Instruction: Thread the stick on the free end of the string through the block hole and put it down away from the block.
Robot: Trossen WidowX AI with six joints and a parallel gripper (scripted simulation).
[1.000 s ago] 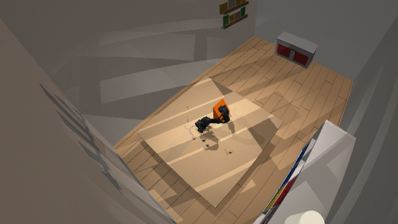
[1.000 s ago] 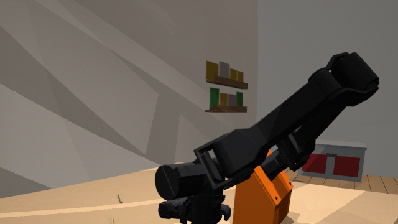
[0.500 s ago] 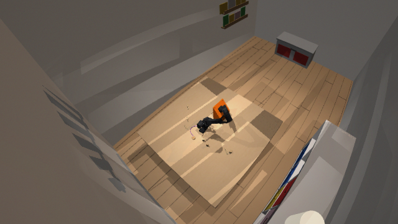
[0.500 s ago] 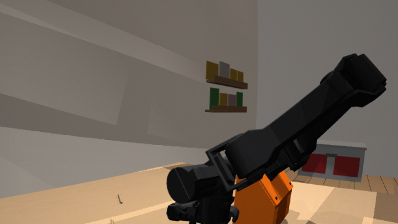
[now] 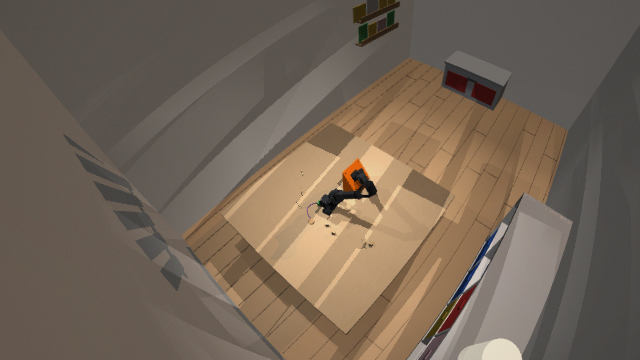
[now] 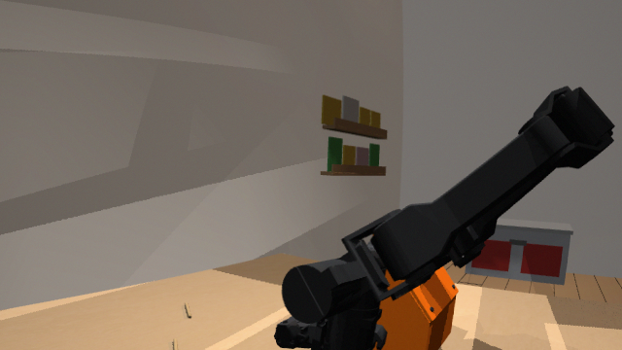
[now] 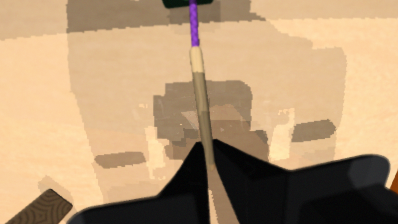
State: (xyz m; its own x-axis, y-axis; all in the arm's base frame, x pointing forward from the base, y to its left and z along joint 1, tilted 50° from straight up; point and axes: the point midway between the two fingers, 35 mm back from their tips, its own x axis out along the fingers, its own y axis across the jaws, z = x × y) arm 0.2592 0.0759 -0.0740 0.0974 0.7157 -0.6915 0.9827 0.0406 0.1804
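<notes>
Right now my gripper tip is 100 mm to the left of the green block, 20 mm short of it and 10 mm below it. Round my gripper tip: thin wooden stick: 40 mm to the right, 10 mm ahead, 10 mm above; then round wooden button: 170 mm ahead, 50 mm to the right.
</notes>
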